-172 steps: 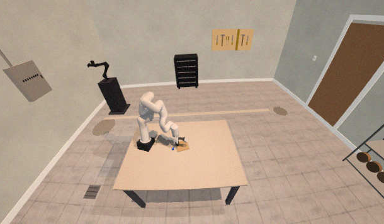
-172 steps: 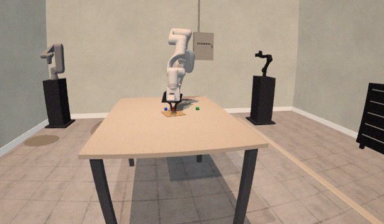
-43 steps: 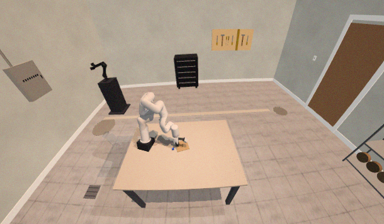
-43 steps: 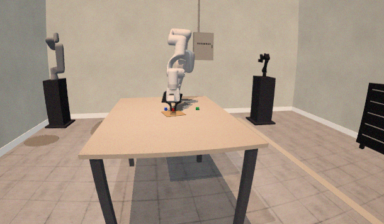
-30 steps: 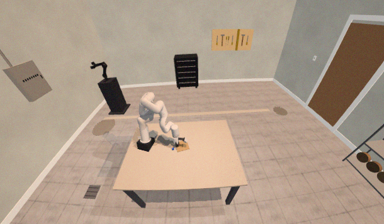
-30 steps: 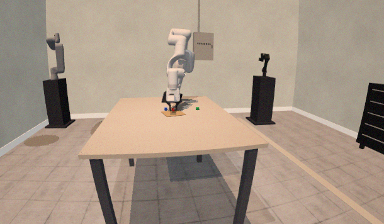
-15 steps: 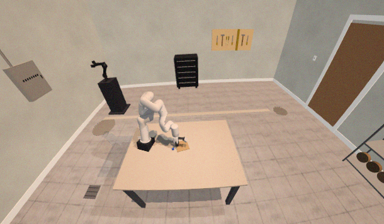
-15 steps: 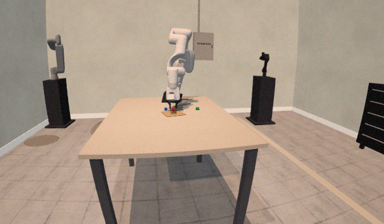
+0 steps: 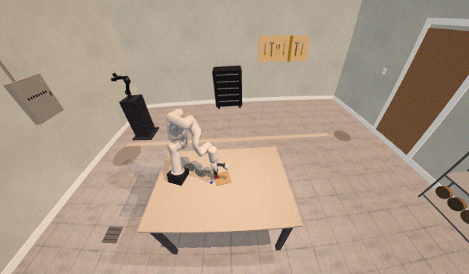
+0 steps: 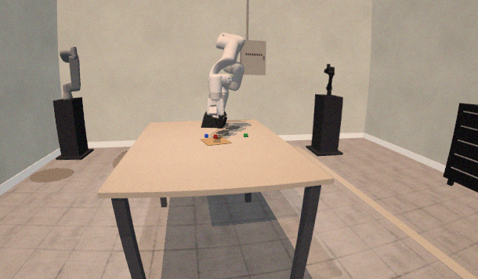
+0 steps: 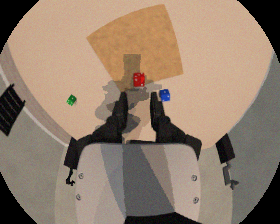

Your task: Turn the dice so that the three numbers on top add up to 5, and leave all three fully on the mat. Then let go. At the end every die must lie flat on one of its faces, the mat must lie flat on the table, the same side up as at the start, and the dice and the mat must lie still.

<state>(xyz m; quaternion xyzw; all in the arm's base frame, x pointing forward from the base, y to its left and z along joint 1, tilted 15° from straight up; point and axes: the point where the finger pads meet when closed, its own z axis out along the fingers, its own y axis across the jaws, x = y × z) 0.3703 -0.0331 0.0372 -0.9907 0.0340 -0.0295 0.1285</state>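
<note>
Now: hand 190 mm to the right of the green die, 80 mm above it and 40 mm past it. From my hand the other things lie so: red die (80 mm below); then blue die (80 mm below, 50 mm to the right, 50 mm behind); then brown mat (90 mm below, 50 mm ahead).
</note>
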